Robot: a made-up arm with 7 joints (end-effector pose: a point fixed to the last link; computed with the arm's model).
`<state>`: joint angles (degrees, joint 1 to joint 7).
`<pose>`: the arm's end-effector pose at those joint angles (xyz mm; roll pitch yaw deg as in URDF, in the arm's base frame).
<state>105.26 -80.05 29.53 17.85 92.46 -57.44 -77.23</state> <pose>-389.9 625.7 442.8 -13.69 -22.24 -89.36</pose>
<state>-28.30 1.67 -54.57 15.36 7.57 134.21 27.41</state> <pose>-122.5 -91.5 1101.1 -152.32 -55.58 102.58</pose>
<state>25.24 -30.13 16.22 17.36 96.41 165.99 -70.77</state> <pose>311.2 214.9 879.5 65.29 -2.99 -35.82</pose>
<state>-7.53 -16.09 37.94 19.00 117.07 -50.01 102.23</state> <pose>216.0 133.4 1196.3 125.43 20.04 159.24</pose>
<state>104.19 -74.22 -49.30 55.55 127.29 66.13 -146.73</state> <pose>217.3 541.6 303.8 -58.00 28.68 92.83</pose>
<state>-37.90 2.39 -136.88 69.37 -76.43 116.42 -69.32</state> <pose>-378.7 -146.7 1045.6 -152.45 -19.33 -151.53</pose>
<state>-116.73 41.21 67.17 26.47 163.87 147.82 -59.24</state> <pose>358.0 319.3 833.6 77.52 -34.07 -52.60</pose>
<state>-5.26 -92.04 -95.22 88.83 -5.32 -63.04 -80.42</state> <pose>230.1 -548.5 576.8 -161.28 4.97 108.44</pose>
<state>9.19 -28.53 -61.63 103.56 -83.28 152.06 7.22</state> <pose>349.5 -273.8 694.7 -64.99 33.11 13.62</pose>
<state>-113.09 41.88 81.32 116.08 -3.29 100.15 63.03</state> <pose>351.3 56.3 712.2 18.99 2.84 -35.31</pose>
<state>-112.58 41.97 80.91 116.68 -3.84 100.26 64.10</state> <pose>349.3 57.5 711.0 19.50 2.95 -35.39</pose>
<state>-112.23 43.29 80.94 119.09 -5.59 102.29 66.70</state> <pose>346.0 62.3 695.4 19.18 3.25 -35.05</pose>
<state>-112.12 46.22 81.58 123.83 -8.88 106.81 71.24</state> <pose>338.7 70.4 661.3 17.90 4.15 -34.04</pose>
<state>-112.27 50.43 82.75 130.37 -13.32 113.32 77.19</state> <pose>324.3 78.6 613.9 16.18 6.25 -32.42</pose>
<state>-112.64 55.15 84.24 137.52 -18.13 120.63 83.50</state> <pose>302.2 83.8 564.5 14.83 9.80 -30.72</pose>
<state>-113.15 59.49 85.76 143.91 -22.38 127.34 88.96</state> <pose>277.2 85.7 523.8 14.22 14.03 -29.54</pose>
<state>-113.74 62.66 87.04 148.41 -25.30 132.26 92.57</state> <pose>256.9 85.4 497.3 14.06 17.61 -29.03</pose>
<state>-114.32 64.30 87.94 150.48 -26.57 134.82 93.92</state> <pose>247.0 84.4 484.5 13.78 19.56 -28.83</pose>
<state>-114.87 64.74 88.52 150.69 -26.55 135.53 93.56</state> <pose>246.0 83.1 480.8 13.21 20.04 -28.73</pose>
